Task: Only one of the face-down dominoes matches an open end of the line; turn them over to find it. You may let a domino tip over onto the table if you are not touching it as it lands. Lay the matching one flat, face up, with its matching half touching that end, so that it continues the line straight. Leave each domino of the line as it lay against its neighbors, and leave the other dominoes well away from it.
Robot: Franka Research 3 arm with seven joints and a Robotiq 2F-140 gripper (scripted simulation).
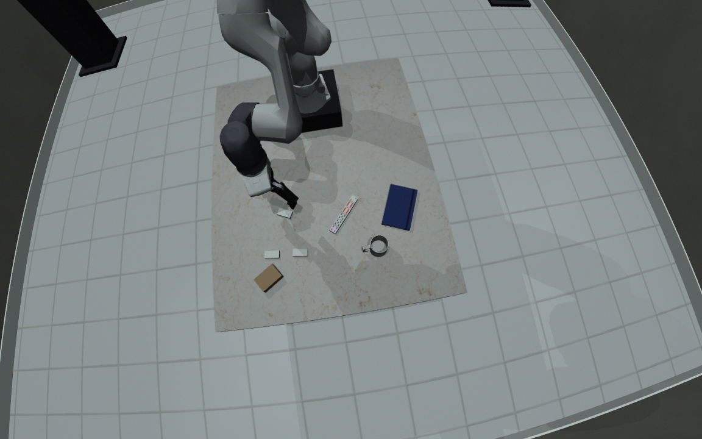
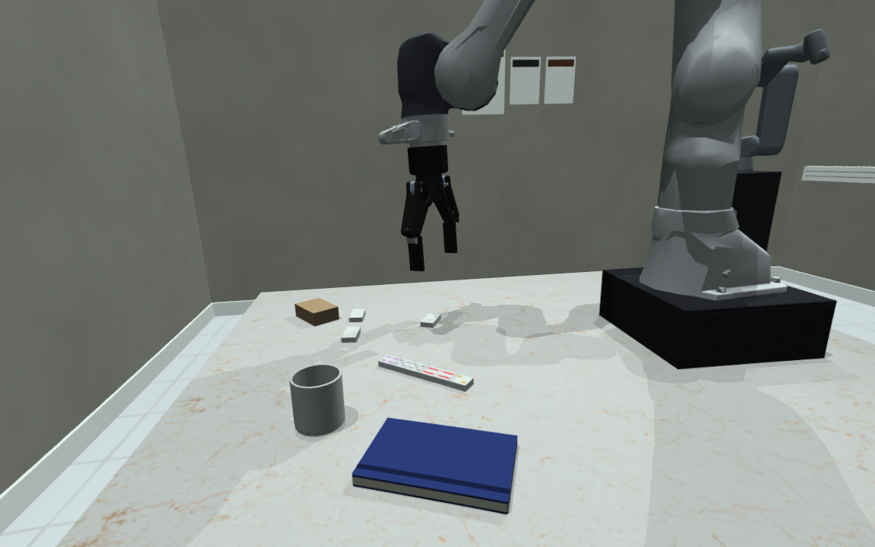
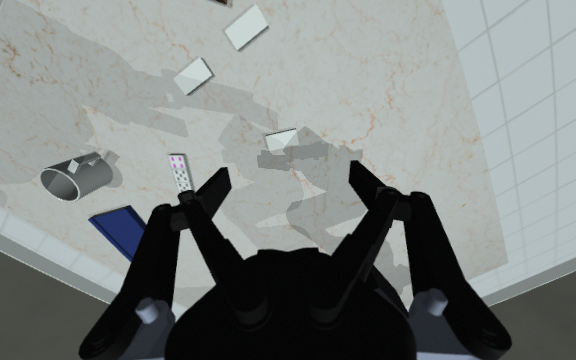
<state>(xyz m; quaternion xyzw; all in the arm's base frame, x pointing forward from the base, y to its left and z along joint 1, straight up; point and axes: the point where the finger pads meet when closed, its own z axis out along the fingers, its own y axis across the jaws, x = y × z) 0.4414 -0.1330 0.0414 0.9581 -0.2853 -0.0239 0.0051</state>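
The white domino lies 140 mm below my hand and 10 mm ahead of it. Also, from my hand: grey mug: 330 mm to the left, 190 mm ahead, 110 mm below; blue book: 440 mm to the left, 130 mm below, 40 mm ahead; brown block: 260 mm ahead, 130 mm below, 70 mm to the right.
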